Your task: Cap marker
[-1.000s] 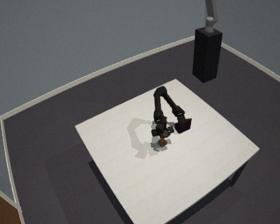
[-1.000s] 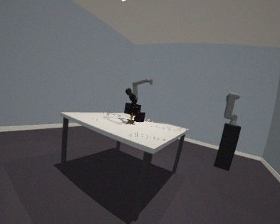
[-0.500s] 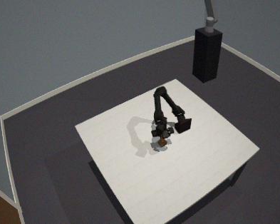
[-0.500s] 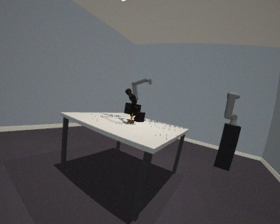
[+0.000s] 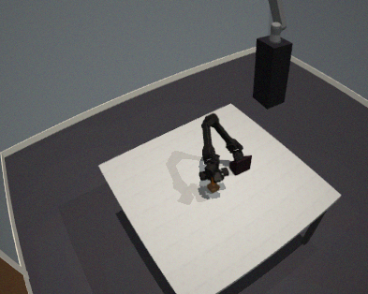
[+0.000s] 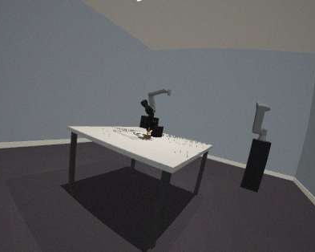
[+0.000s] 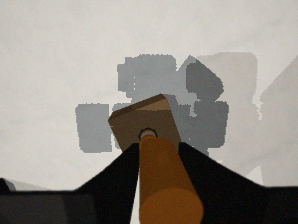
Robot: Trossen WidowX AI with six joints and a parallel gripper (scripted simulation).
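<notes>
Right now my gripper tip is 1 cm to the left of the orange cap and 2 cm below it. Also, from my gripper tip: holder block 1 cm behind, 1 cm to the right, 7 cm below.
</notes>
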